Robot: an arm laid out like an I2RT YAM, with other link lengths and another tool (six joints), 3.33 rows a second.
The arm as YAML. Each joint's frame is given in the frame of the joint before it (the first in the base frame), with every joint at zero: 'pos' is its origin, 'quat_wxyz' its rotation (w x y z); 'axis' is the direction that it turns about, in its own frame. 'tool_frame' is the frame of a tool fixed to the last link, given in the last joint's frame.
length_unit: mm
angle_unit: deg
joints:
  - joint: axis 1
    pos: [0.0, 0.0, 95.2]
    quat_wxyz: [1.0, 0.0, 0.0, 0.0]
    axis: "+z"
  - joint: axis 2
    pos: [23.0, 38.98, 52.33]
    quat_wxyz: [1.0, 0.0, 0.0, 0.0]
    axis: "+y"
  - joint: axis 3
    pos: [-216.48, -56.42, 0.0]
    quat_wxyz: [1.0, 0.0, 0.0, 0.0]
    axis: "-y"
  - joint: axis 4
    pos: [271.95, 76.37, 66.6]
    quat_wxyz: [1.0, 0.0, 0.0, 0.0]
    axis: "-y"
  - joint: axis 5
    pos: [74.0, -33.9, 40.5]
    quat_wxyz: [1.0, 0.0, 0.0, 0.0]
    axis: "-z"
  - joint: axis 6
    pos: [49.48, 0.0, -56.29]
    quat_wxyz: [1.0, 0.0, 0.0, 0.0]
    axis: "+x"
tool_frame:
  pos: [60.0, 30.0, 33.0]
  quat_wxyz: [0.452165, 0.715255, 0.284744, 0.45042]
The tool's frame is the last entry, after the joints.
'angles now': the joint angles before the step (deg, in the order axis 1, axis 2, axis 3, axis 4, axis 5, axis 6). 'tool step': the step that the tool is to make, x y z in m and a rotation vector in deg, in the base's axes. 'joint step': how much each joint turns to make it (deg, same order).
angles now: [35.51 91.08 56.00 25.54 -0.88 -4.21]
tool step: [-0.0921 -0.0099 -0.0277 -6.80 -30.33 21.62]
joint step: [-0.13 -6.26 -20.40 30.51 -21.40 -23.86]
